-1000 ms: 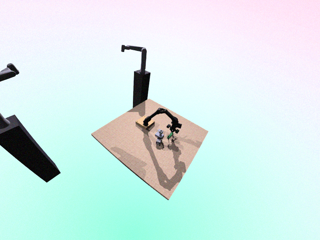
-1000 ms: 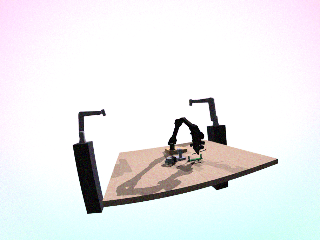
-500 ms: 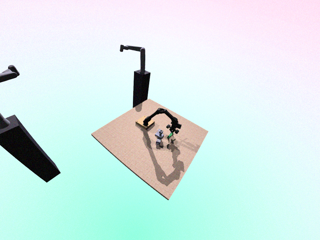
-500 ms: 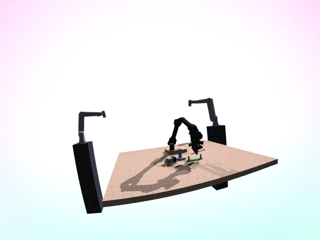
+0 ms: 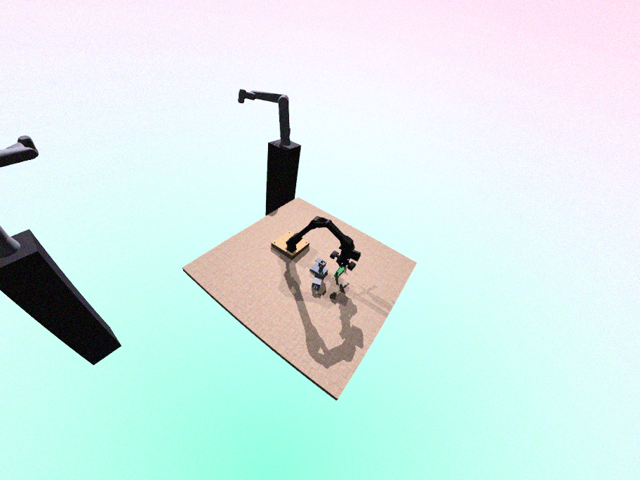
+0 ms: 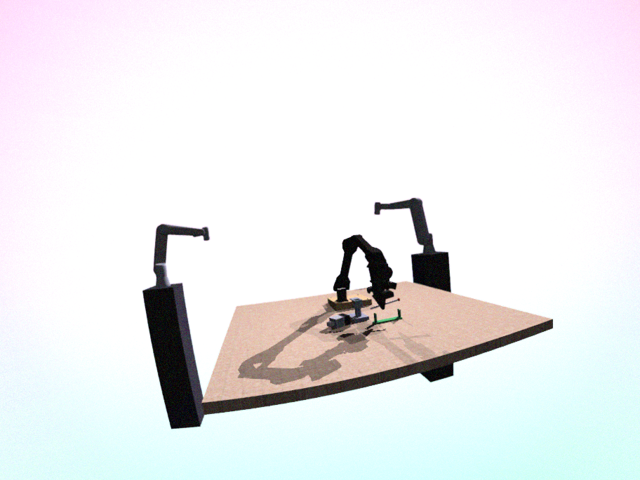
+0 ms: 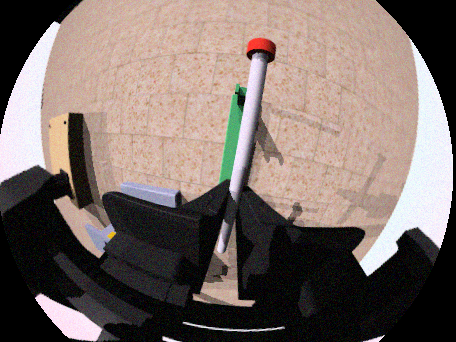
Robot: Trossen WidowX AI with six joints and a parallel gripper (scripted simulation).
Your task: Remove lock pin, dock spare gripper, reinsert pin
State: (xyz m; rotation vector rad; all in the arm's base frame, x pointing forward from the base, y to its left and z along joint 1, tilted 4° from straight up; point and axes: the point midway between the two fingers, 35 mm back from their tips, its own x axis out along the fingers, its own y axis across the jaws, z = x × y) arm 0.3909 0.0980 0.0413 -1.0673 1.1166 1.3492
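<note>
The green cradle is 20 mm to the left of my gripper tip and 40 mm below it. Also, from my gripper tip: spare gripper (50 mm behind, 210 mm to the right, 40 mm below); then mount (120 mm behind, 90 mm to the right, 10 mm below).
</note>
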